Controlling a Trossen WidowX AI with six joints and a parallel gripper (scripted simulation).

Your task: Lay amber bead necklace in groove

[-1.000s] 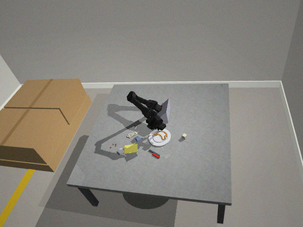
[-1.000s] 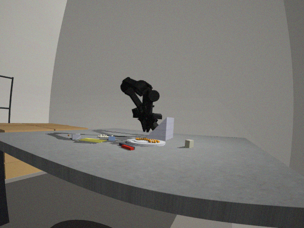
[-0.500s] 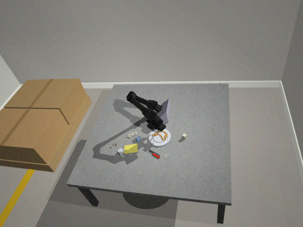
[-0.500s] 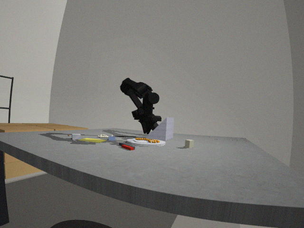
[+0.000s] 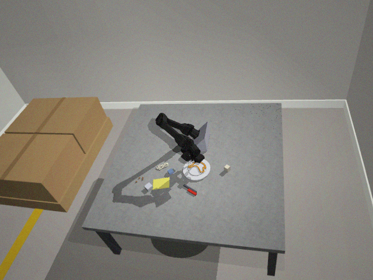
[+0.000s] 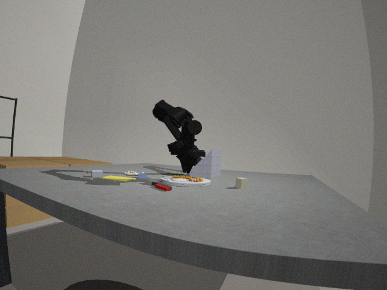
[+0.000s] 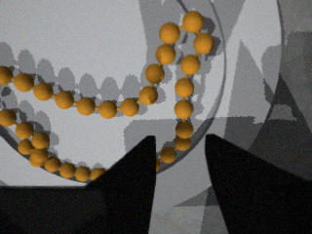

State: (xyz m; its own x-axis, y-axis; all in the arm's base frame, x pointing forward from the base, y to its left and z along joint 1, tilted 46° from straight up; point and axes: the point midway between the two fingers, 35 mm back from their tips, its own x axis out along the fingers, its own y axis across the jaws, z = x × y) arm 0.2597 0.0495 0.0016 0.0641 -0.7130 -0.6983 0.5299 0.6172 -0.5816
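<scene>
The round bead board lies 50 mm ahead of my gripper tip, 20 mm to the left of it and 20 mm below it. The rest, counted from my gripper tip: blue cube (160 mm to the right, 90 mm ahead, 20 mm below); then cream cube (240 mm to the left, 30 mm ahead, 20 mm below); then red-handled tool (230 mm ahead, 30 mm below, 20 mm to the left).
</scene>
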